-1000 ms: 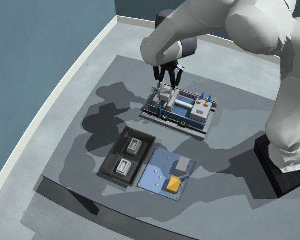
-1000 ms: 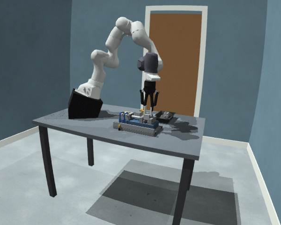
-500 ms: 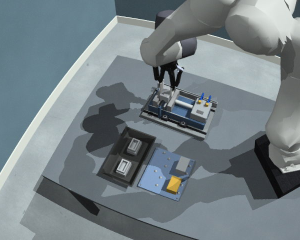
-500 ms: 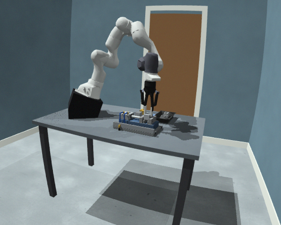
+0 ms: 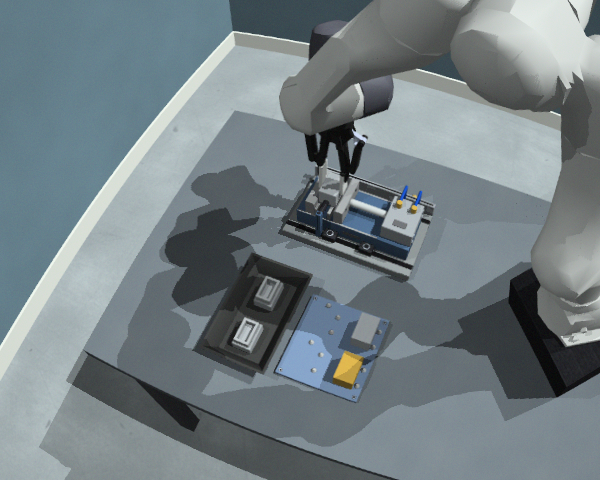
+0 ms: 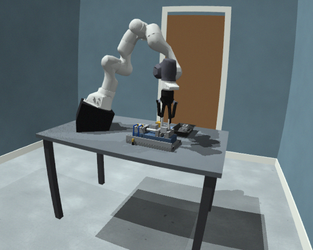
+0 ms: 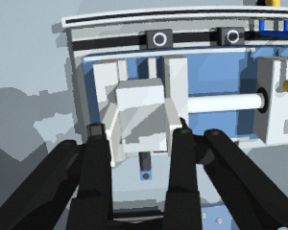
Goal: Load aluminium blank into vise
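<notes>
My gripper is now 6 cm above the fixed jaw and 3 cm short of it. From my hand the other things lie so: vise: 10 cm below, 7 cm behind, 2 cm to the left; then vise hose block: 16 cm behind, 6 cm below, 4 cm to the left; then moving jaw: 6 cm below, 3 cm behind, 1 cm to the left.
</notes>
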